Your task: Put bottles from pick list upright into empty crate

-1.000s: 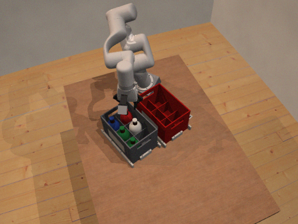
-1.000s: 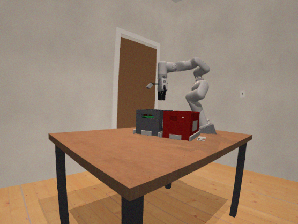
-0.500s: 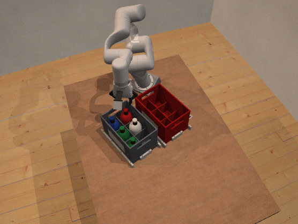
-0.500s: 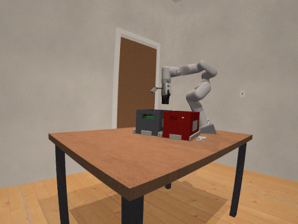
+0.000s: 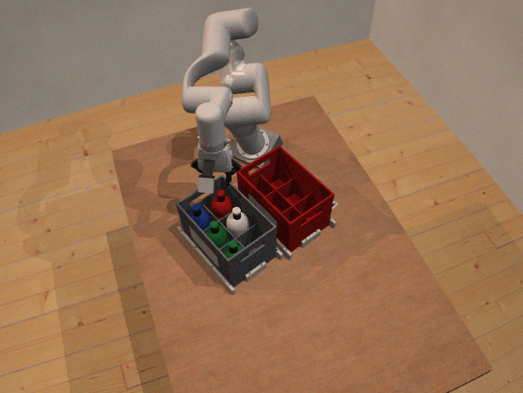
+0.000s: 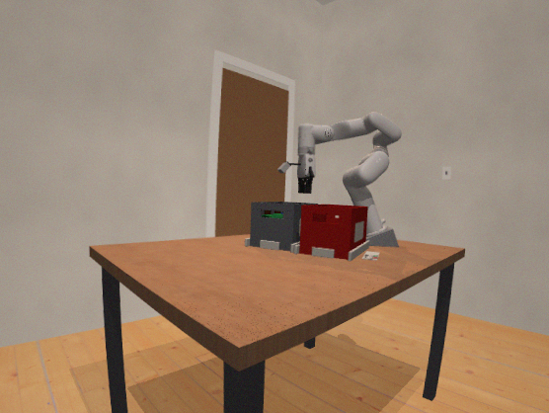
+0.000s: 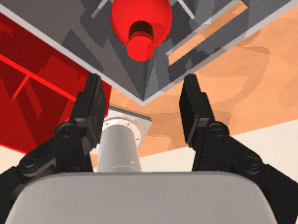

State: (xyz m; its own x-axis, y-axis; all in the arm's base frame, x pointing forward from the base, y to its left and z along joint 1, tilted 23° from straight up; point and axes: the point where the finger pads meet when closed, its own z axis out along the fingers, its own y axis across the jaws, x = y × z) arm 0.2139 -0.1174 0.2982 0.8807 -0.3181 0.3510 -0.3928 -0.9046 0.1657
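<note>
The red bottle lies 150 mm below my hand. From my hand the other things lie so: white bottle 150 mm below, 80 mm ahead, 30 mm to the left; blue bottle 150 mm below, 90 mm to the right, 30 mm ahead; grey crate 150 mm below, 100 mm ahead, 10 mm to the right.
</note>
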